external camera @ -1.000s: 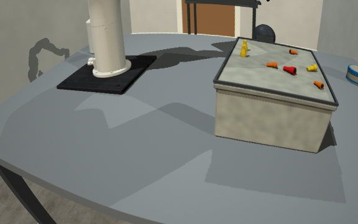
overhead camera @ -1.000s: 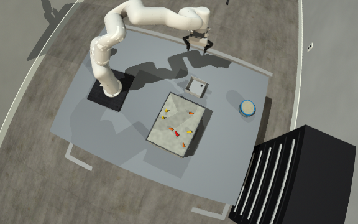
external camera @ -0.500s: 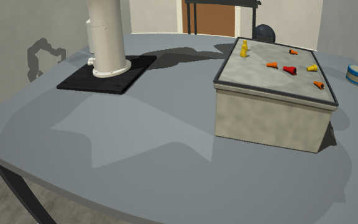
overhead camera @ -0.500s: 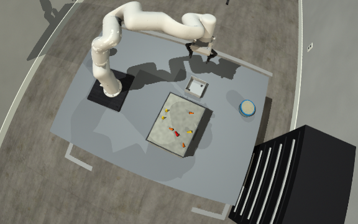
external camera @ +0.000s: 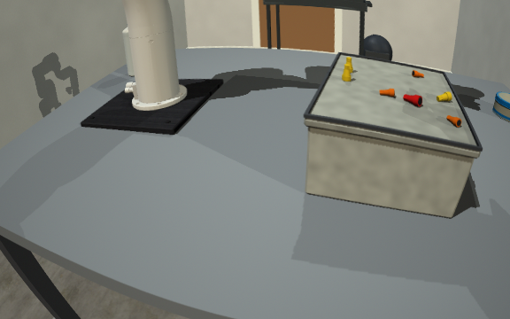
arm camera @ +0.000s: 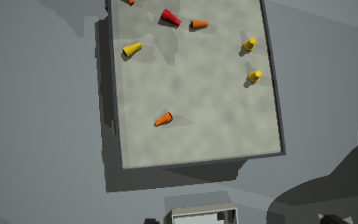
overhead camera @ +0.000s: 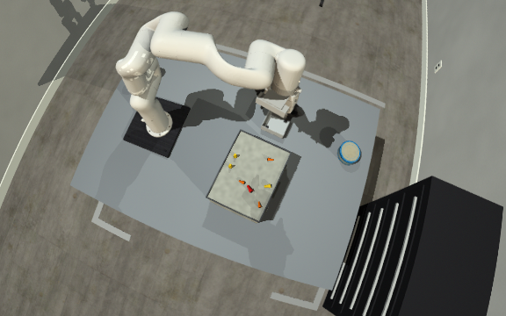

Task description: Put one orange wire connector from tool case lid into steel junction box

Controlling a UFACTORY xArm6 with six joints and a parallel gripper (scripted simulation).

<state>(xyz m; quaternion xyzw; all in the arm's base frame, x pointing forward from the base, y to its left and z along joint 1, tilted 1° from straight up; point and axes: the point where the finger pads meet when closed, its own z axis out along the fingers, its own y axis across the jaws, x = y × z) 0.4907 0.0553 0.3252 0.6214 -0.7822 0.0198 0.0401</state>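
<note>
The tool case lies 260 mm below my hand, 170 mm to the right of it and 30 mm behind it. The rest, counted from my hand: red connector: 230 mm below, 220 mm to the right, 10 mm behind.
</note>
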